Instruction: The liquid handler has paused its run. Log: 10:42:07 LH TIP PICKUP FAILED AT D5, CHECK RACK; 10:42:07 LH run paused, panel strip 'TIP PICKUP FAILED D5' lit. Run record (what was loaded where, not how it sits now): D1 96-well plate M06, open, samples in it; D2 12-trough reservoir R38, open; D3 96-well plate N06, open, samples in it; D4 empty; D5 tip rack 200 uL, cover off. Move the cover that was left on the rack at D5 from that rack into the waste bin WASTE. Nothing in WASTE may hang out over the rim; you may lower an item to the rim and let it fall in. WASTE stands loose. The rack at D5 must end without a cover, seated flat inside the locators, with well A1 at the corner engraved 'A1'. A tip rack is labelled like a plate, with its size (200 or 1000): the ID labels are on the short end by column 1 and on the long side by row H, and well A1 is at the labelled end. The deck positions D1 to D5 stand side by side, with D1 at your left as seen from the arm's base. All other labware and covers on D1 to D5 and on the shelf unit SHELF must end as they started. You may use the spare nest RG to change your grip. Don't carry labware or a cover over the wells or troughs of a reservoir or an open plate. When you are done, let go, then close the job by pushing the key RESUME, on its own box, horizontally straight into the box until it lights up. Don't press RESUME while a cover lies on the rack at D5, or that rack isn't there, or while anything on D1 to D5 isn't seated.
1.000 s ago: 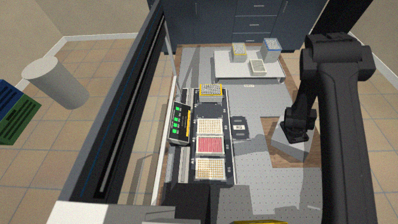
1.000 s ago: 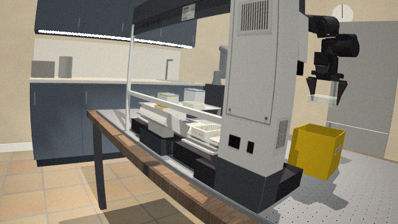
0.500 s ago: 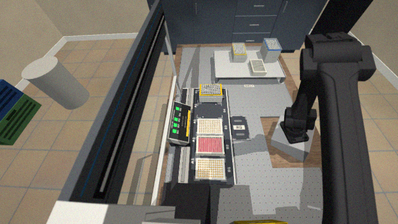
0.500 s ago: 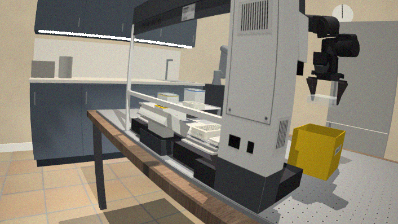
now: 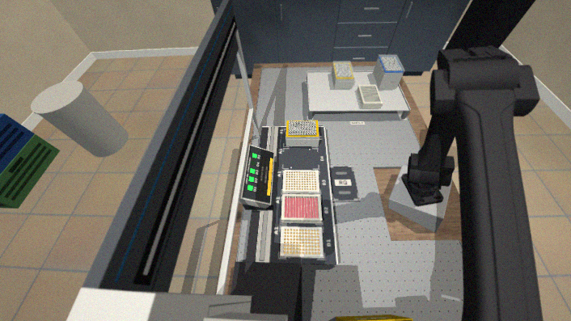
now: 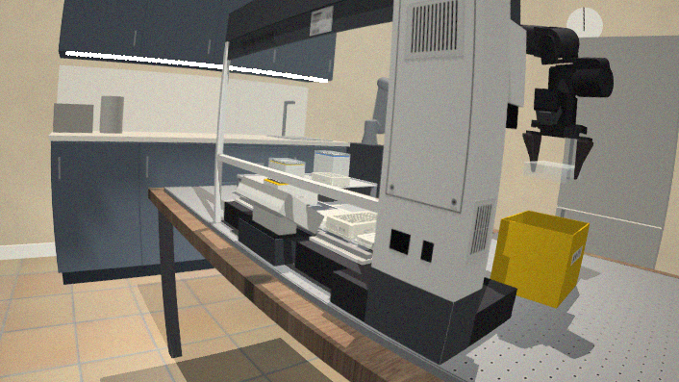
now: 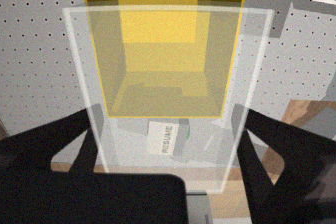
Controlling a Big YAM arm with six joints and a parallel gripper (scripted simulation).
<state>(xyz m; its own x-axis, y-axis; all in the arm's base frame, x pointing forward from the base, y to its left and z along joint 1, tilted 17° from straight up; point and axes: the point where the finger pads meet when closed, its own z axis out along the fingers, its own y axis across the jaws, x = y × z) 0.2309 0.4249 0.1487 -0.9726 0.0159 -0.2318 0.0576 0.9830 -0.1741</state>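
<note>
The clear cover lies 1 cm above my hand. Round my hand: yellow waste bin 19 cm below; liquid handler tower 33 cm ahead, 8 cm to the right, 4 cm above; green resume key 15 cm below, 15 cm behind, 3 cm to the right.
</note>
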